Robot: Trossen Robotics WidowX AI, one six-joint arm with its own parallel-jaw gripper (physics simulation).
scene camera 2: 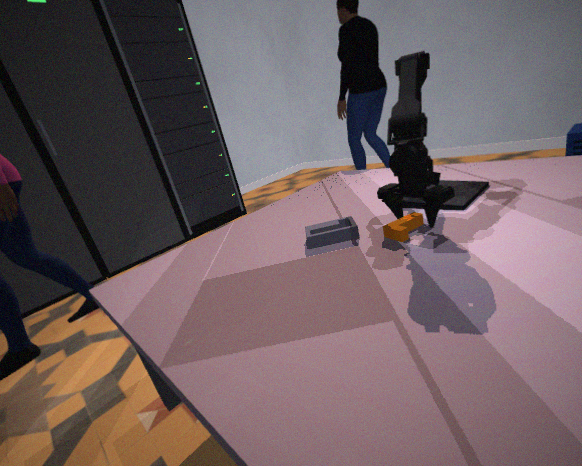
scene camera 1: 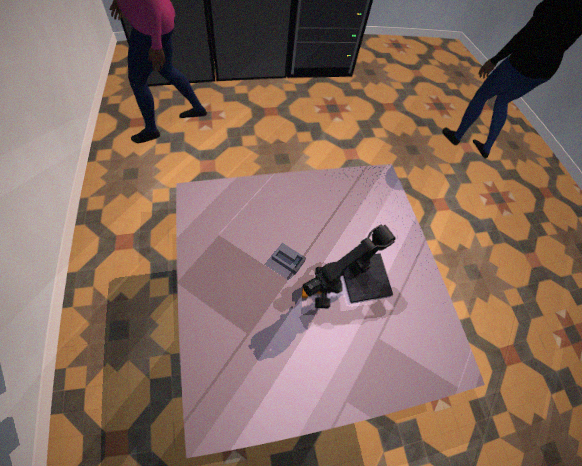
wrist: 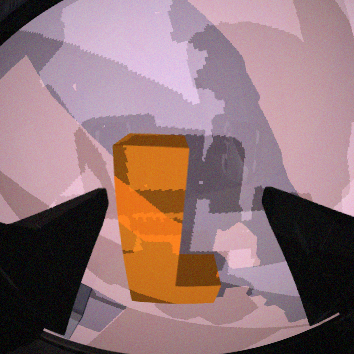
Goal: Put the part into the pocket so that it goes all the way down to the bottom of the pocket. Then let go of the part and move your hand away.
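Seen in the pictures: gripper, between the fingertips: [scene camera 2: 416, 224] [scene camera 1: 319, 293] [wrist: 186, 195]; arm's base, origin of its link: [scene camera 1: 356, 267].
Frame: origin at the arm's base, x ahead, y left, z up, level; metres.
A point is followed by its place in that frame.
The part is an orange L-shaped block [scene camera 1: 305, 293] {z 0.007, x 0.287, y 0.036 m} [scene camera 2: 403, 227] {z 0.007, x 0.283, y 0.041 m} [wrist: 152, 220] {z 0.006, x 0.217, y 0.037 m} lying flat on the table; in scene camera 1 the arm hides most of it. My gripper [scene camera 2: 416, 221] {z -0.012, x 0.221, y 0.053 m} [wrist: 186, 195] {z -0.012, x 0.221, y 0.053 m} is open, pointing down just above the part, with nothing held. In the wrist view the part's long leg lies between the two fingers, nearer the left one, and its short foot points right. The pocket is the recess in a grey block [scene camera 1: 298, 257] {z -0.007, x 0.245, y -0.148 m} [scene camera 2: 332, 242] {z -0.018, x 0.332, y -0.136 m} that stands on the table, apart from the part. A sliver of the grey block [wrist: 79, 307] {z 0.004, x 0.284, y -0.079 m} shows behind the left finger in the wrist view.
The arm's black base plate [scene camera 1: 374, 287] {z -0.007, x -0.041, y 0.120 m} [scene camera 2: 472, 192] {z -0.010, x -0.011, y 0.152 m} sits on the pink table [scene camera 1: 225, 400] {z -0.023, x 0.755, y 0.335 m} [scene camera 2: 300, 390] {z -0.024, x 0.765, y 0.039 m}. Shadows of the arm fall across the table around the part. Dark cabinets [scene camera 1: 252, 40] [scene camera 2: 60, 125] and two people stand beyond the table.
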